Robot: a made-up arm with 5 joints.
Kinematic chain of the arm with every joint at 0, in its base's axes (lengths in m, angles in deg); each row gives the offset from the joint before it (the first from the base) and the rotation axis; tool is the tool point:
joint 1: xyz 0 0 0.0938 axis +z
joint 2: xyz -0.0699 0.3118 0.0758 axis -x
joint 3: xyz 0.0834 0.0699 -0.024 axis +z
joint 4: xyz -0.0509 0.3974 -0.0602 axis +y
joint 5: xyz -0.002 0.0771 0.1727 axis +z
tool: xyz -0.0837 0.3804 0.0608
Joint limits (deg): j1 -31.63..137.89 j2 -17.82..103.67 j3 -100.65..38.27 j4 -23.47..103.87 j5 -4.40..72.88
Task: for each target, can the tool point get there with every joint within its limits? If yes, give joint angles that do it. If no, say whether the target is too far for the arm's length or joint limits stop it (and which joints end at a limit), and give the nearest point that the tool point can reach.
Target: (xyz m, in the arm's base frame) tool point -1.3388 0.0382 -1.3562
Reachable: no: too far | nearest point -0.8469 0.0242 -0.6253 | short by 0.881 m
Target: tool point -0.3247 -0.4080 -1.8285
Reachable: no: too far | nearest point -0.2701 -0.3102 -0.7832 | short by 1.051 m
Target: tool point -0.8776 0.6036 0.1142
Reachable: yes | joints 105.24 26.73 -61.72 69.65 6.92
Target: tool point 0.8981 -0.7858 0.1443
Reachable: no: joint limits stop it (at a limit: joint 1, joint 3, joint 4, joint 5) | nearest point 0.7141 -0.4116 0.1553 | short by 0.417 m
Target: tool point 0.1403 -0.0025 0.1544
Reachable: no: joint limits stop it (at a limit: joint 2, joint 3, joint 4, joint 5) | nearest point 0.4628 -0.0082 0.3085 | short by 0.357 m
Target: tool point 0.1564 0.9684 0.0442
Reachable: yes | joints 48.85 90.69 -87.27 45.02 15.01
